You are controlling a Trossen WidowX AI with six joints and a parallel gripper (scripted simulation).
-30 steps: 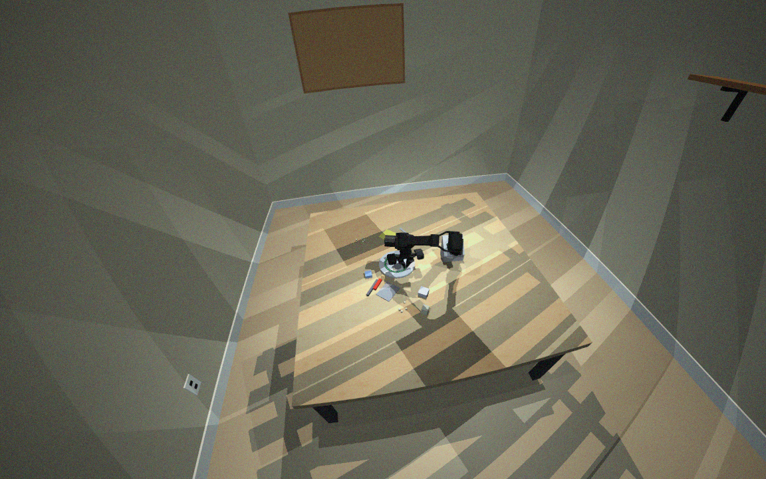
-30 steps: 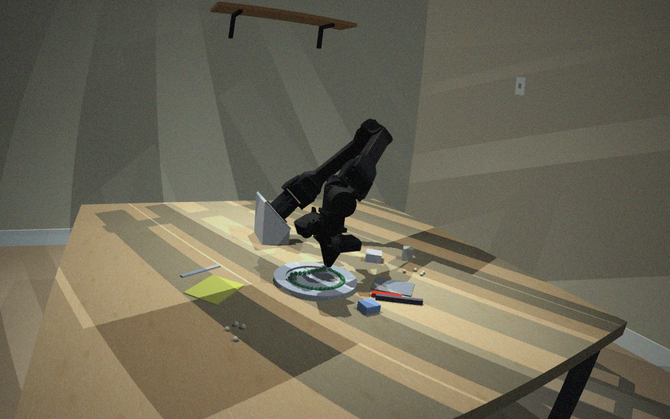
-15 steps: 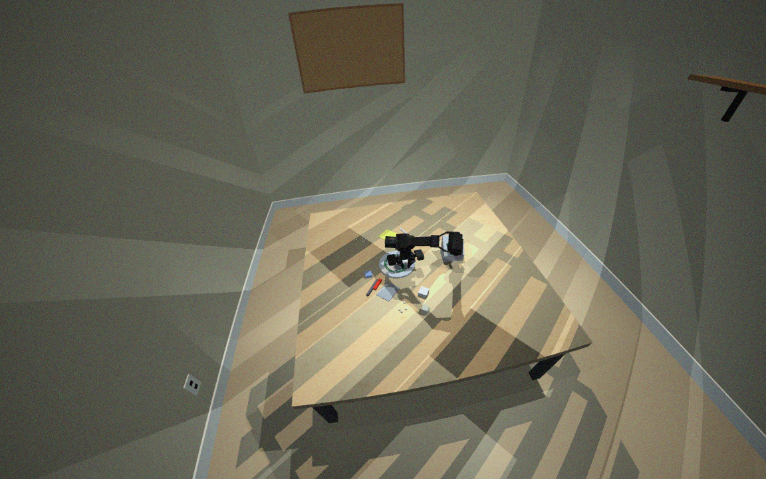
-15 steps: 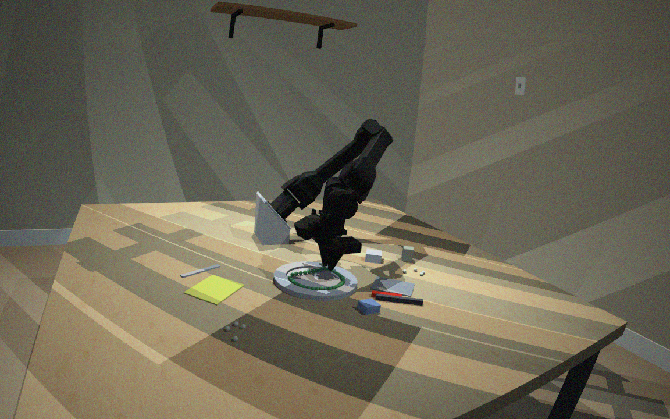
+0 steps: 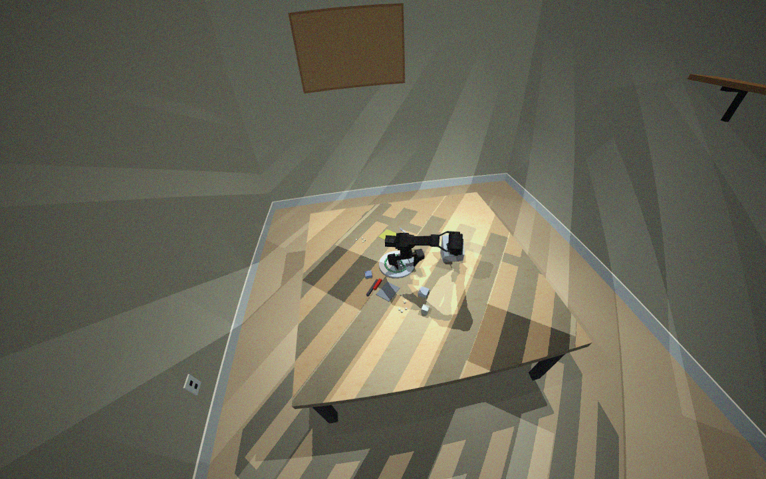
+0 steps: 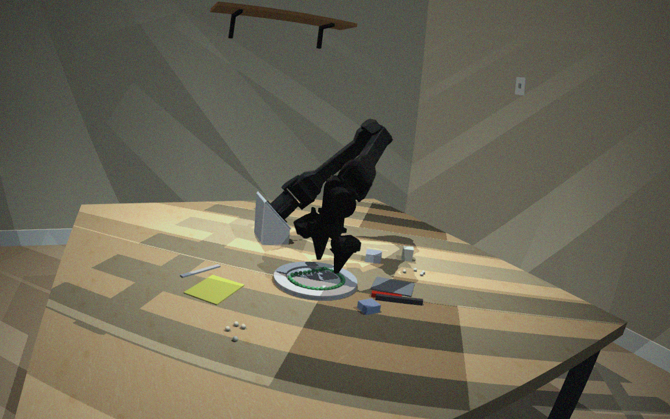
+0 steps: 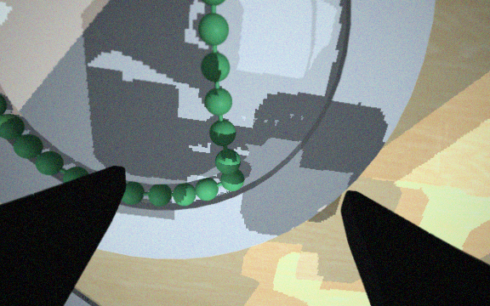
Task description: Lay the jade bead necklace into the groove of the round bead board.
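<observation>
Right now the round grey bead board is 4 cm ahead of my gripper tip, 5 cm to the right of it and 1 cm below it. Round my gripper tip: grey plate: 13 cm ahead, 11 cm to the left, 2 cm below; then blue block: 20 cm ahead, 2 cm to the right, 1 cm below; then red and black pen: 19 cm ahead, 6 cm to the left, 1 cm below.
</observation>
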